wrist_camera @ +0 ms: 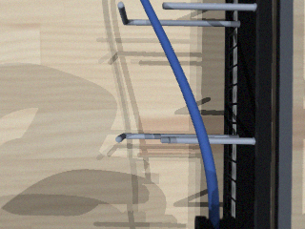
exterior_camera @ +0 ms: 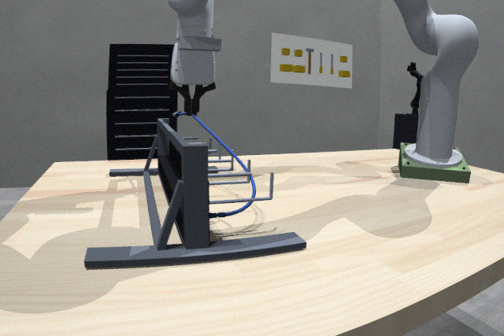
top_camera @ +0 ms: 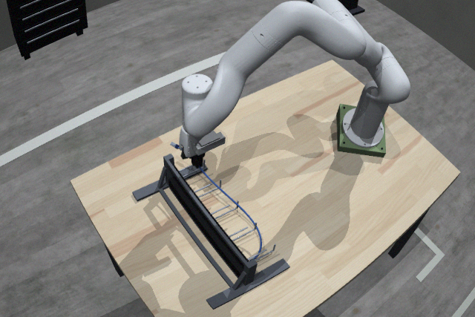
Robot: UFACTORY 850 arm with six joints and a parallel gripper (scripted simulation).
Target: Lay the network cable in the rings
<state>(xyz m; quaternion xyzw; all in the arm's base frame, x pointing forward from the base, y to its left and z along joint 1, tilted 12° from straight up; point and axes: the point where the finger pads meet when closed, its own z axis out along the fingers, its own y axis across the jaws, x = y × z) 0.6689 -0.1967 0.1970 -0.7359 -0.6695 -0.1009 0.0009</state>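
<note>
Right now my hand is 1 cm short of the free plug, 11 cm to the left of it and 2 cm above it. The rest, counted from my hand: dark grey patch panel (7 cm ahead, 14 cm to the left, 11 cm below).
</note>
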